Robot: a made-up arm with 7 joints. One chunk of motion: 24 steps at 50 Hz.
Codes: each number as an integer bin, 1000 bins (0 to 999) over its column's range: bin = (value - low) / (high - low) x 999, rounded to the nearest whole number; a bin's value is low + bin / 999 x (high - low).
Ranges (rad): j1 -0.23..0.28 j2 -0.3..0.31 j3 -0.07..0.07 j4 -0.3..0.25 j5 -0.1..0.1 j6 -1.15..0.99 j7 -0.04..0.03
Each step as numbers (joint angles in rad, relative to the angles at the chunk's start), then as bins.
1 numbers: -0.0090 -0.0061 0.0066 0.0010 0.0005 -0.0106 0.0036
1 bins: 433 481 547 547 502 532 622
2 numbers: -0.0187 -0.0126 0.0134 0.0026 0.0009 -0.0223 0.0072
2 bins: 414 471 595 550 504 526 674
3 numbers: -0.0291 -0.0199 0.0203 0.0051 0.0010 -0.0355 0.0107
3 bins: 394 459 644 554 504 520 724
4 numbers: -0.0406 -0.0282 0.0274 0.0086 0.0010 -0.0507 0.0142
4 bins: 371 445 695 561 504 513 774
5 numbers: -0.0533 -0.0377 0.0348 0.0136 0.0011 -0.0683 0.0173
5 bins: 346 430 748 570 505 505 818
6 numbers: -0.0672 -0.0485 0.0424 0.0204 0.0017 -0.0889 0.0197
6 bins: 319 412 802 582 508 495 852
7 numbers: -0.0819 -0.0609 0.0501 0.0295 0.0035 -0.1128 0.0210
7 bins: 290 392 857 598 517 484 871
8 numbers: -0.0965 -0.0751 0.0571 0.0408 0.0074 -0.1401 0.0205
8 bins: 262 368 907 619 536 471 863
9 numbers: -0.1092 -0.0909 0.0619 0.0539 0.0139 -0.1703 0.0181
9 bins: 237 342 941 643 569 457 829
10 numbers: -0.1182 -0.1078 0.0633 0.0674 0.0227 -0.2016 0.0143
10 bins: 219 315 951 667 613 443 775
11 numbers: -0.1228 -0.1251 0.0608 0.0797 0.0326 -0.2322 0.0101
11 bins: 210 286 933 690 662 428 715
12 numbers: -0.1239 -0.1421 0.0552 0.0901 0.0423 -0.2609 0.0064
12 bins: 208 259 893 709 711 415 662
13 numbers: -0.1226 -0.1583 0.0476 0.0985 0.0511 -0.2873 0.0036
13 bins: 210 232 839 724 755 403 622
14 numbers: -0.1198 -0.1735 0.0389 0.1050 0.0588 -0.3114 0.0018
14 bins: 216 207 777 736 793 391 597
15 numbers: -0.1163 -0.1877 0.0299 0.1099 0.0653 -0.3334 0.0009
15 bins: 223 184 713 745 826 381 584
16 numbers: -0.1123 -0.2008 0.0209 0.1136 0.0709 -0.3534 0.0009
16 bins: 231 162 649 751 854 372 584
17 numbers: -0.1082 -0.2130 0.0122 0.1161 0.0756 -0.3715 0.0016
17 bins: 239 142 587 756 877 363 594
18 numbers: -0.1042 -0.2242 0.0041 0.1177 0.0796 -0.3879 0.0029
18 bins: 246 124 529 759 897 356 612
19 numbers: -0.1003 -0.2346 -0.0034 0.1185 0.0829 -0.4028 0.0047
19 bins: 254 107 475 760 914 349 638
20 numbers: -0.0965 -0.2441 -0.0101 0.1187 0.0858 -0.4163 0.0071
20 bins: 262 92 427 761 928 343 672
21 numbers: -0.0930 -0.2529 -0.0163 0.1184 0.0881 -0.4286 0.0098
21 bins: 268 77 383 760 940 337 711
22 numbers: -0.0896 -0.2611 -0.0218 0.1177 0.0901 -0.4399 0.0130
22 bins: 275 64 344 759 950 331 756
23 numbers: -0.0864 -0.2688 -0.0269 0.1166 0.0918 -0.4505 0.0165
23 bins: 281 51 308 757 958 327 806
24 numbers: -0.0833 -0.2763 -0.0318 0.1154 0.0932 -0.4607 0.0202
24 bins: 287 39 273 755 965 322 859
